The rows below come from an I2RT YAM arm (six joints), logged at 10 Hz.
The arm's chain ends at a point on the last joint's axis. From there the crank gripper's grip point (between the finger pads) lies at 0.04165 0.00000 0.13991 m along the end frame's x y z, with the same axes.
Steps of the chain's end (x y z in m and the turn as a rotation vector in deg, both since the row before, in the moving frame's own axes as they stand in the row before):
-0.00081, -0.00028, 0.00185, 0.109, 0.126, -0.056
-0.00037, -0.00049, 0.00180, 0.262, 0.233, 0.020
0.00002, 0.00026, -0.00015, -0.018, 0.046, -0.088
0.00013, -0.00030, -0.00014, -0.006, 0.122, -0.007
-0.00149, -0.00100, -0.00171, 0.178, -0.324, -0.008
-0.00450, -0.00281, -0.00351, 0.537, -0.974, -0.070
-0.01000, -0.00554, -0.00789, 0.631, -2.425, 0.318
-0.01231, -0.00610, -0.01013, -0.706, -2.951, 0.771
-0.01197, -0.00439, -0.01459, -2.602, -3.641, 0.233
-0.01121, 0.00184, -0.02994, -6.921, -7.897, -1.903
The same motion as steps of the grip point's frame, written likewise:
-0.00050, -0.00059, 0.00176, 0.109, 0.126, -0.056
0.00020, -0.00111, 0.00163, 0.262, 0.233, 0.020
0.00013, 0.00024, -0.00018, -0.018, 0.046, -0.088
0.00043, -0.00029, -0.00023, -0.006, 0.122, -0.007
-0.00228, -0.00144, -0.00148, 0.178, -0.324, -0.008
-0.00689, -0.00417, -0.00283, 0.537, -0.974, -0.070
-0.01595, -0.00688, -0.00626, 0.631, -2.425, 0.318
-0.01958, -0.00385, -0.00819, -0.706, -2.951, 0.771
-0.02095, 0.00217, -0.01238, -2.602, -3.641, 0.233
-0.03052, 0.01793, -0.02649, -6.921, -7.897, -1.903

